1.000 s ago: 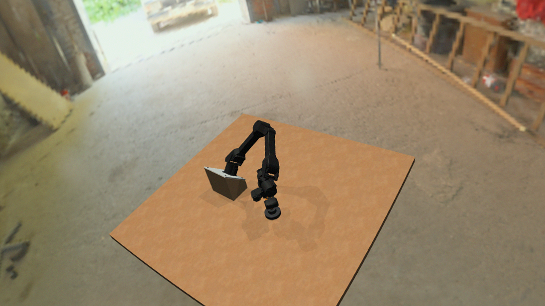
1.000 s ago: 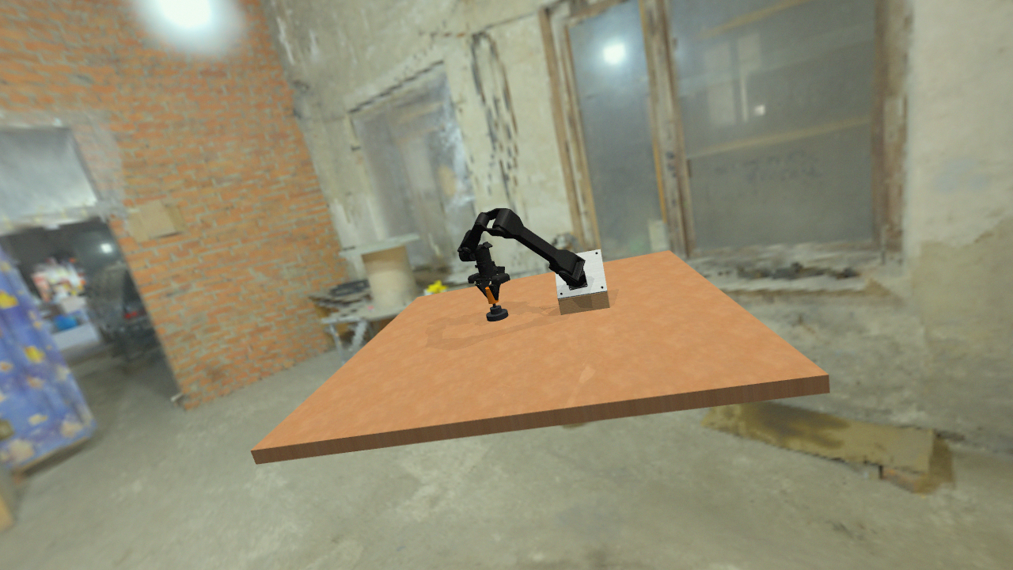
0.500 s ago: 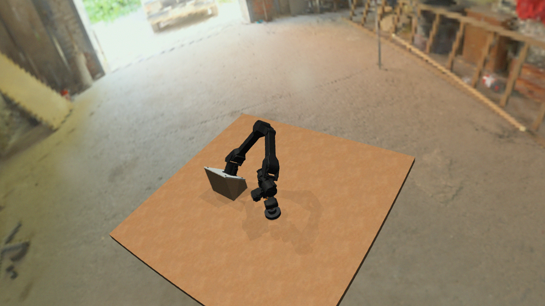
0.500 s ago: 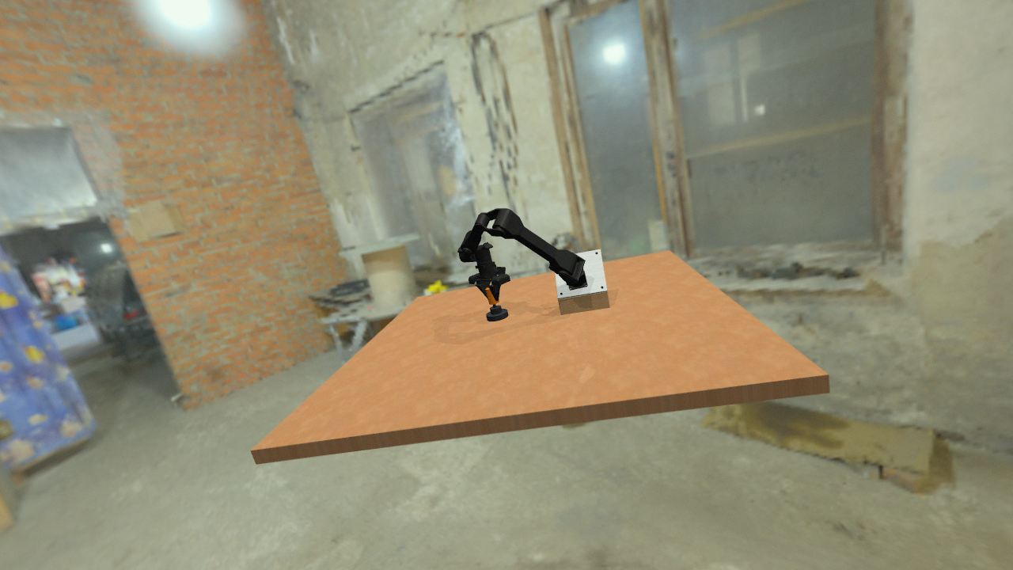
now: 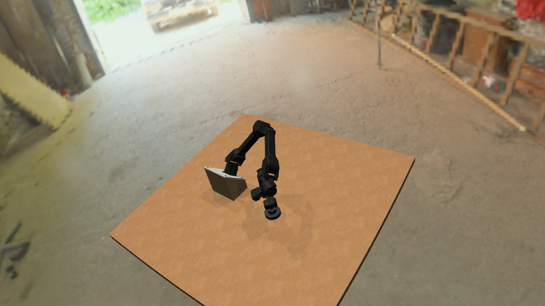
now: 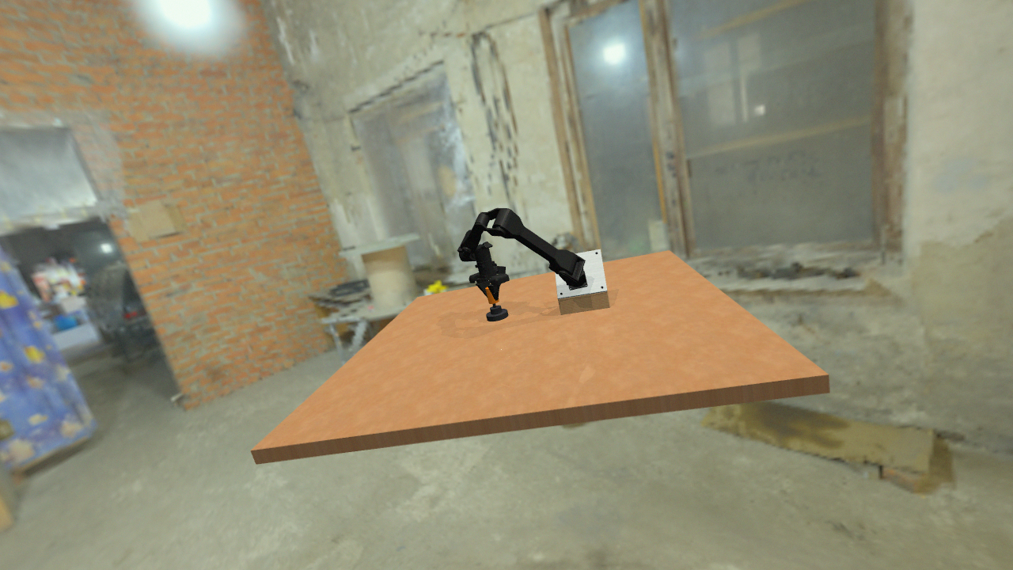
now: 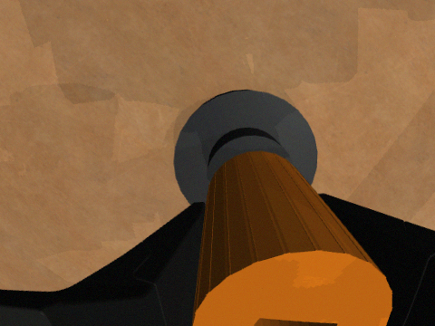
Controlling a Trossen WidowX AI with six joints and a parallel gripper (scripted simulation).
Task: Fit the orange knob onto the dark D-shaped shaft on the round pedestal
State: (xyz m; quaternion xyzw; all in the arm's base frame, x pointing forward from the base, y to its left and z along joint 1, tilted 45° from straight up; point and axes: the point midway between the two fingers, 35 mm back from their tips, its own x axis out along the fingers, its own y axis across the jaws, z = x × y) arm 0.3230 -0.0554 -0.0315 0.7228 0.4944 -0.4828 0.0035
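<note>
The orange knob is 20 mm above my gripper tip. Also, from my gripper tip: pedestal (40 mm below).
</note>
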